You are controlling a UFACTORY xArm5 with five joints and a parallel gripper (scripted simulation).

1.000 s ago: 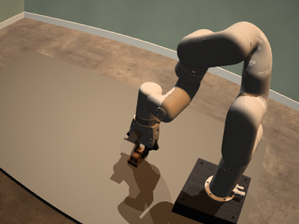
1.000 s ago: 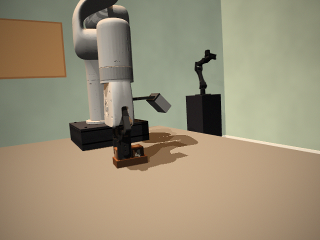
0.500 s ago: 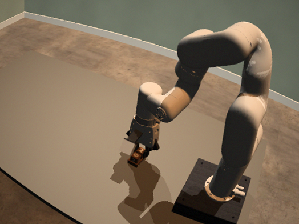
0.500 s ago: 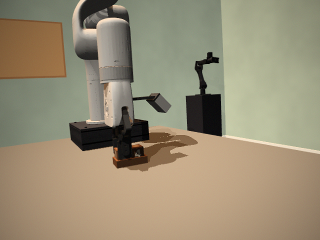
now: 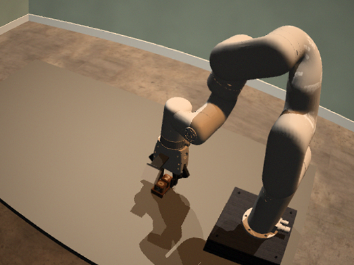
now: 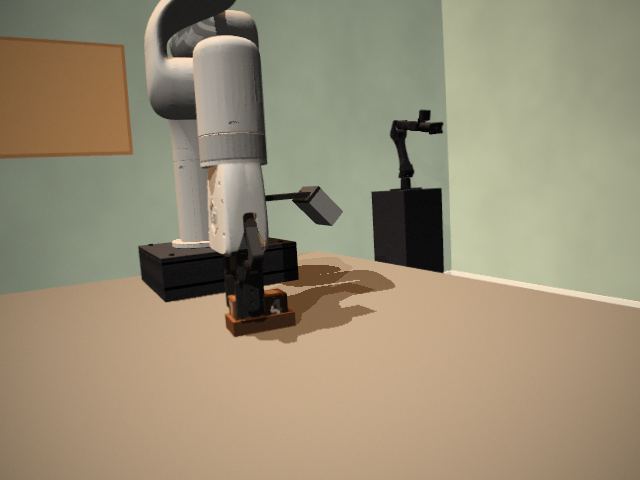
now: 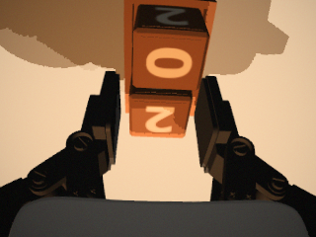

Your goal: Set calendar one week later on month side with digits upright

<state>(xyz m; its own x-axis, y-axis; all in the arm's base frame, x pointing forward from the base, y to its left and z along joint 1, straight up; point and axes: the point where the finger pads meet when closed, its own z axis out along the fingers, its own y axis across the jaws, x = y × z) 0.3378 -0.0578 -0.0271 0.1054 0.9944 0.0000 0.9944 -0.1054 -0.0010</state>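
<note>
Now: hand 2 cm to the right of the brown tray and 3 cm above it.
</note>
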